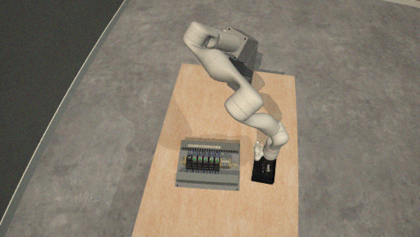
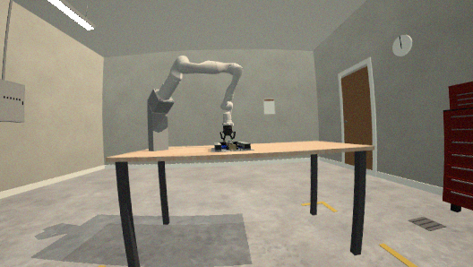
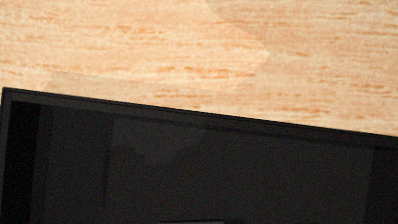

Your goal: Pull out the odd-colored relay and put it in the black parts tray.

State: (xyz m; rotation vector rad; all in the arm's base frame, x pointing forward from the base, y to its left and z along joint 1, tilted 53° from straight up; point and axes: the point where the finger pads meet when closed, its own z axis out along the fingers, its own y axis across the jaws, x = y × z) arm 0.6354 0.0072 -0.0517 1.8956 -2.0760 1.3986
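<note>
My gripper is now 1 cm above the relay. Round my hand: grey relay panel 10 cm behind, 27 cm to the right, 1 cm below; black parts tray 2 cm below.
</note>
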